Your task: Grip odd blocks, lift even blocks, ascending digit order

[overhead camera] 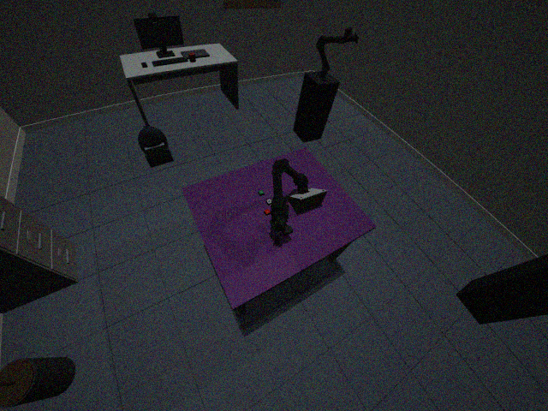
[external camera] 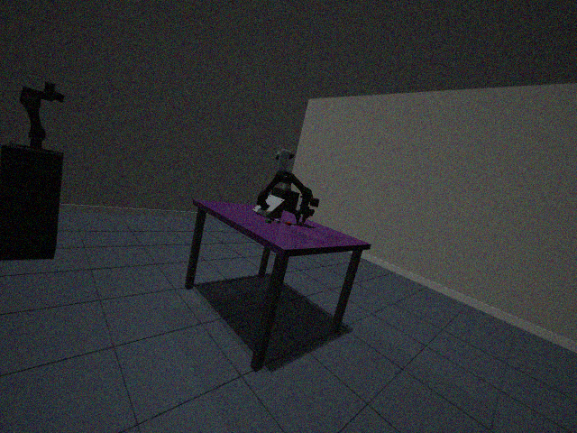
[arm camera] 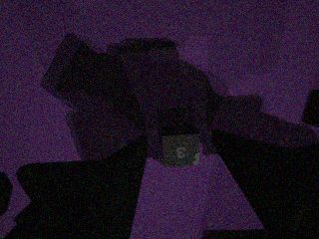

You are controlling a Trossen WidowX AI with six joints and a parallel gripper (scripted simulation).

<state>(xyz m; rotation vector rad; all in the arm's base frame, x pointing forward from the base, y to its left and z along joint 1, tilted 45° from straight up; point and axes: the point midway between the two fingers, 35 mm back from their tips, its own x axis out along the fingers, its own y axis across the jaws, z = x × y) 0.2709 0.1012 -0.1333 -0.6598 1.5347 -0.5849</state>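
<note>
My gripper tip is now 10 mm past the grey block. The rest, counted from my gripper tip: green block 310 mm to the right; then red block 30 mm ahead, 140 mm to the right; then white block 20 mm behind, 210 mm to the right.
</note>
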